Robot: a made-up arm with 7 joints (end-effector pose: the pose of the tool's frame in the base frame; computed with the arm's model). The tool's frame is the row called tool. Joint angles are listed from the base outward.
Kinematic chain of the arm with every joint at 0, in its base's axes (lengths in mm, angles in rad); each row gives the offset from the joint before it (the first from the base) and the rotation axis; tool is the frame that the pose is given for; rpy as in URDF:
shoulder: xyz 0 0 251 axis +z
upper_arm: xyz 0 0 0 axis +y
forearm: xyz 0 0 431 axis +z
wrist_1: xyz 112 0 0 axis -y
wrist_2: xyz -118 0 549 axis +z
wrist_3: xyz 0 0 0 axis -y
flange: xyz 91 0 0 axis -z
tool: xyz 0 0 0 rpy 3.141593 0 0
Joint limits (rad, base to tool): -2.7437..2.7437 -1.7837..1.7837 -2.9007..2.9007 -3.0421..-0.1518 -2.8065..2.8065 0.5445..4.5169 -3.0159..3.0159
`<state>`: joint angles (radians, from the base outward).
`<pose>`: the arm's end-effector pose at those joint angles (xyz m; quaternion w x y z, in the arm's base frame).
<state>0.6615 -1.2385 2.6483 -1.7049 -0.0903 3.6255 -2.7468</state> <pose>-0.7460 -0.2045 -0.1030 0.0469 -0.9038 -0.1671 0.3912</pose>
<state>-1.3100 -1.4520 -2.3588 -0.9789 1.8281 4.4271 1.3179</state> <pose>-0.4879 0.7123 0.0215 0.1970 -0.6352 0.7445 -0.0582</pose>
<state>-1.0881 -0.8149 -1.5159 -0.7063 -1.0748 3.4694 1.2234</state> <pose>-0.5708 0.3920 0.9568 0.8292 -0.2076 -0.2509 0.4543</pose>
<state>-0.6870 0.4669 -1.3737 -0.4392 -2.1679 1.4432 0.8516</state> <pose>0.2301 -0.5351 1.1801 0.8488 -0.3918 -0.2939 -0.1993</pose>
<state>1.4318 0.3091 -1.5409 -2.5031 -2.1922 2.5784 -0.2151</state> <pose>0.5299 -0.0004 0.2222 0.5405 0.3348 0.7487 -0.1877</pose>
